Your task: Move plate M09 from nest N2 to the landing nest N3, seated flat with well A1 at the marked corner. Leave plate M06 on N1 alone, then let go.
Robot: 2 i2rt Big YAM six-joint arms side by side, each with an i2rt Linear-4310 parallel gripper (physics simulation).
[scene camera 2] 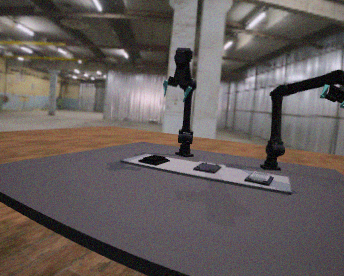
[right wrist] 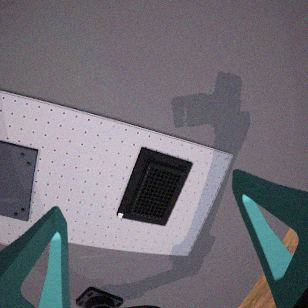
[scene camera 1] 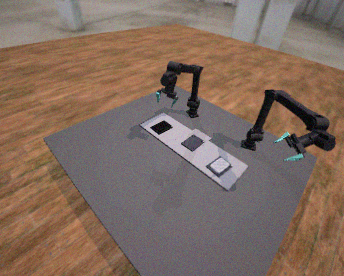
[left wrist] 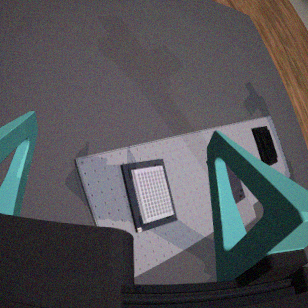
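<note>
A white well plate (scene camera 1: 220,164) (scene camera 2: 259,177) (left wrist: 152,194) lies in a dark nest at the board's right end in the scene views. A black well plate (scene camera 1: 161,127) (scene camera 2: 154,159) (left wrist: 265,145) (right wrist: 161,190) lies on the nest at the left end. The middle nest (scene camera 1: 192,143) (scene camera 2: 207,167) (right wrist: 17,182) is bare, with small posts. No plate or nest labels are readable. My left gripper (scene camera 1: 279,150) (left wrist: 124,128) is open and empty, high off the board's right end. My right gripper (scene camera 1: 166,104) (scene camera 2: 175,98) (right wrist: 146,198) is open and empty, above and behind the black plate.
The pale perforated board (scene camera 1: 177,136) (scene camera 2: 182,165) (left wrist: 192,170) (right wrist: 85,165) carries all three nests on the grey table top (scene camera 1: 125,195) (scene camera 2: 125,210). Both arm bases stand behind it. A small white mark (right wrist: 120,216) shows at one corner of the black plate's nest.
</note>
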